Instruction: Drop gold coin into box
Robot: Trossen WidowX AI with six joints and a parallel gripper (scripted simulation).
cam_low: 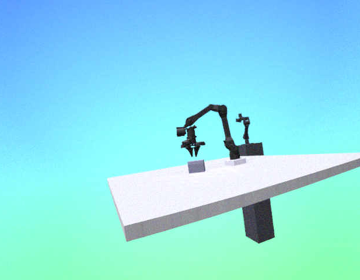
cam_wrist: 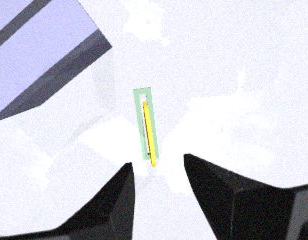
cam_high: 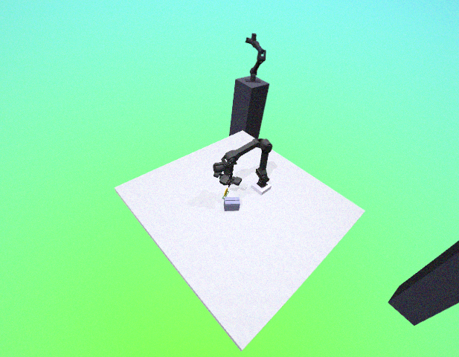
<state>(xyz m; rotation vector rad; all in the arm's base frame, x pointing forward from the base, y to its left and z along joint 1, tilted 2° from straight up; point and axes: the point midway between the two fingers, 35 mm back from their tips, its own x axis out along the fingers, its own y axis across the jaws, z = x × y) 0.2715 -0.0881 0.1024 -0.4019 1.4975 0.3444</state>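
Right now my gripper tip is 60 mm above the coin.
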